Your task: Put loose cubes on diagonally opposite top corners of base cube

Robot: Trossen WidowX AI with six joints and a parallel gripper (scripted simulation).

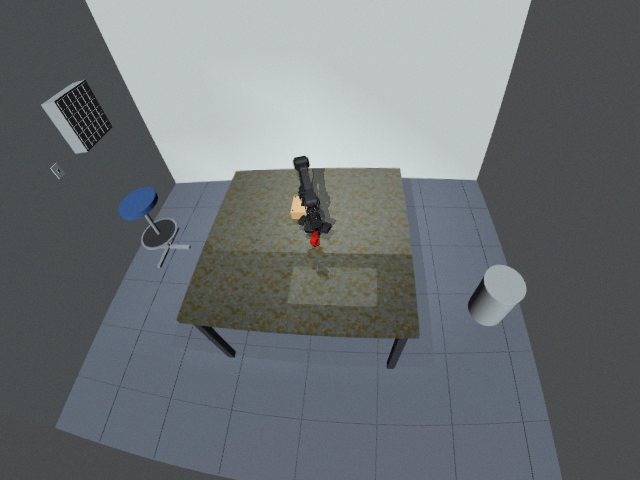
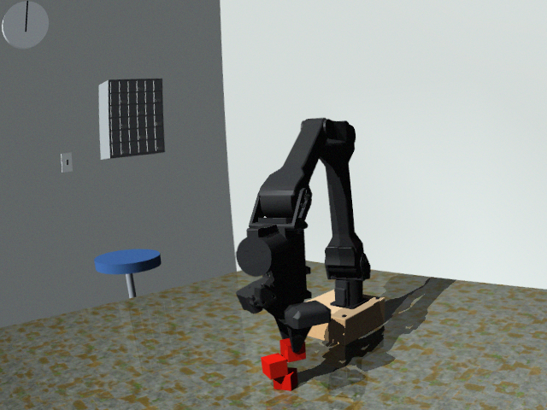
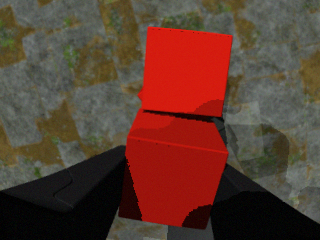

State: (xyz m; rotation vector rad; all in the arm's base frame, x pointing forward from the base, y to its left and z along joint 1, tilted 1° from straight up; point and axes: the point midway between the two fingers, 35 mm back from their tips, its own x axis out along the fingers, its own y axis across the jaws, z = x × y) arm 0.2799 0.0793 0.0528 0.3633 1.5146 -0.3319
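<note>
The red base cube lies 10 mm ahead of my gripper tip, 10 mm to the right of it and 60 mm below it.
</note>
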